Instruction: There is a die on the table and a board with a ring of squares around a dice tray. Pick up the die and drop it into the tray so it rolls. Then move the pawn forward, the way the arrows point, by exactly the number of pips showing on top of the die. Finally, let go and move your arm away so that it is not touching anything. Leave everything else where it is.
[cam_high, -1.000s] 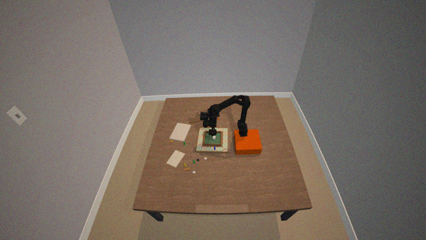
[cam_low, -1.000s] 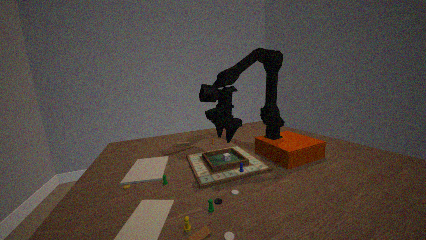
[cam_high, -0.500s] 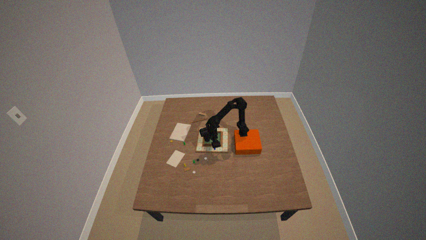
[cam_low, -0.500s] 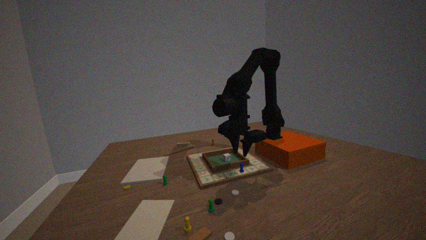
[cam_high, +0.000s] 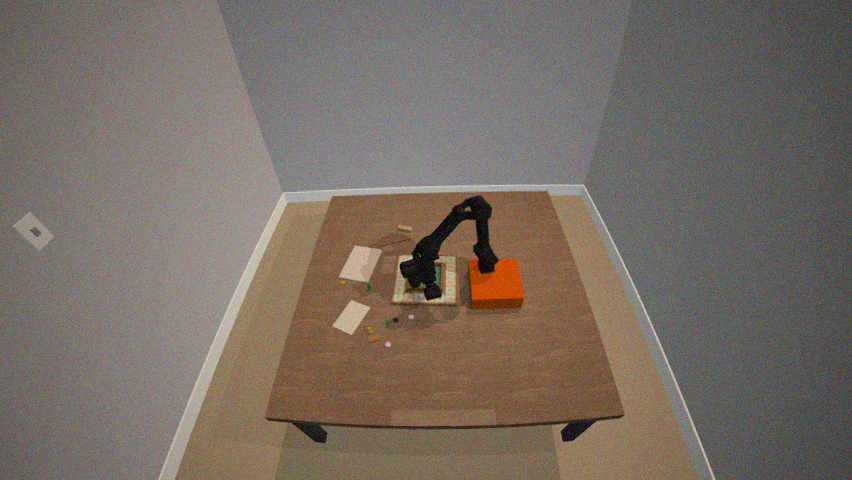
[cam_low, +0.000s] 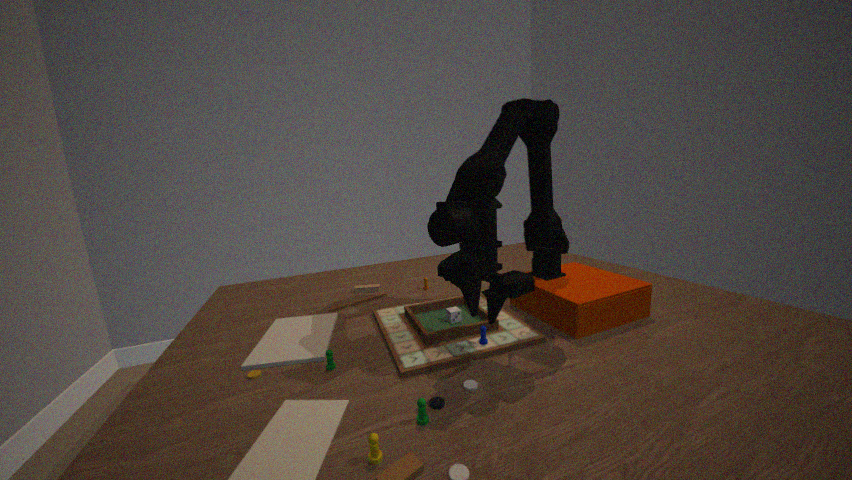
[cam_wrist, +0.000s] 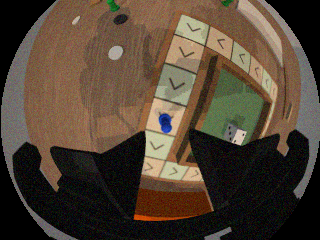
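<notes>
Right now my gripper tip is 30 mm above the blue pawn. From my gripper tip the other things lie so: orange pawn 370 mm to the right, 70 mm behind, 40 mm below; green dice tray 120 mm to the right, 50 mm below, 10 mm ahead; white die 110 mm to the right, 30 mm below, 10 mm behind.
</notes>
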